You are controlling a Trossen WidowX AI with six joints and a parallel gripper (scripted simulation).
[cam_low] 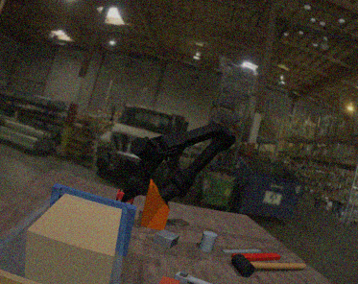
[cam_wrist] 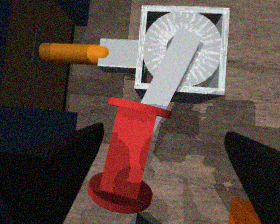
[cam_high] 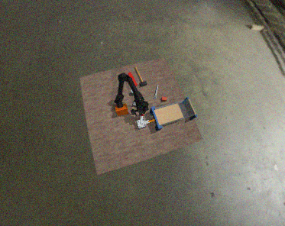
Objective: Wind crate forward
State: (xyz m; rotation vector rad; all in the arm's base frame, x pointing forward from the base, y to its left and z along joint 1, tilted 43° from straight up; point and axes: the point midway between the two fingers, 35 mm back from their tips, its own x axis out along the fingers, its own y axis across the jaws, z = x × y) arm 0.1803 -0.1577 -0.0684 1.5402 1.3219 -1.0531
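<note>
The red knob lies 2 cm ahead of my gripper tip and 1 cm to the left of it. Round my gripper tip: blue steel frame 14 cm ahead, 9 cm to the right, 3 cm below; winch 10 cm below, 9 cm to the right, 4 cm behind; winch handle 3 cm to the right, 3 cm below, 1 cm ahead.
</note>
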